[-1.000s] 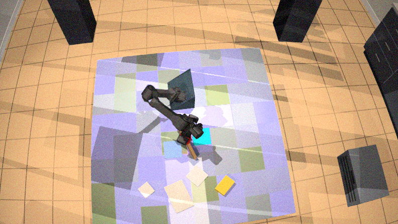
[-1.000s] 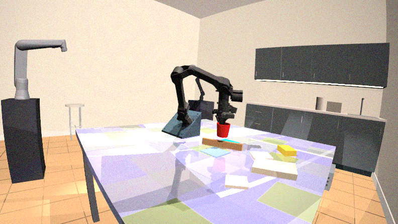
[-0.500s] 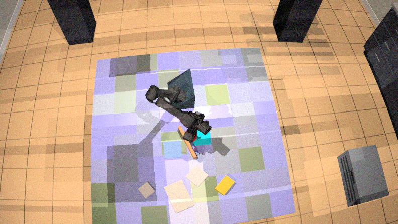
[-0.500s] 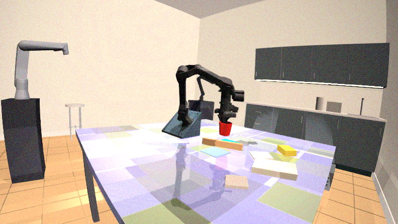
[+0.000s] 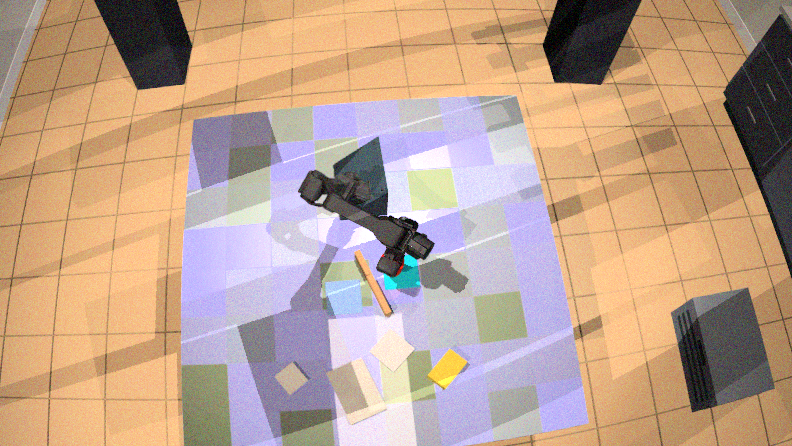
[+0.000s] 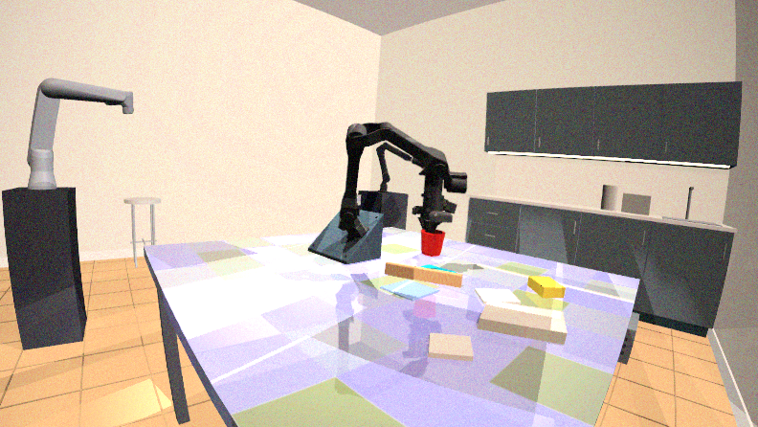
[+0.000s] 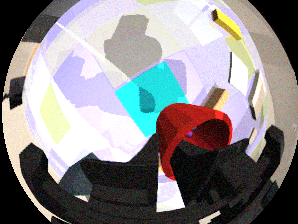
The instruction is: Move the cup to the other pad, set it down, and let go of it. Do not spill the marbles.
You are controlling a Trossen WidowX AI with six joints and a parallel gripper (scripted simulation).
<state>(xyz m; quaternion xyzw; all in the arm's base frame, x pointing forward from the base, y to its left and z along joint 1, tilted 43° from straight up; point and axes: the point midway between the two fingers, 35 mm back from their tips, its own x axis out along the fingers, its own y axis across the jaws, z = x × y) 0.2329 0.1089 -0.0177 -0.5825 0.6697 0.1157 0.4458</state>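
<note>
My gripper tip is 110 mm above the cyan pad, 20 mm to the right of it and 10 mm short of it. Also, from my gripper tip: wooden stick: 90 mm below, 80 mm to the right, 50 mm ahead; then cup: 30 mm ahead, 20 mm to the right.
</note>
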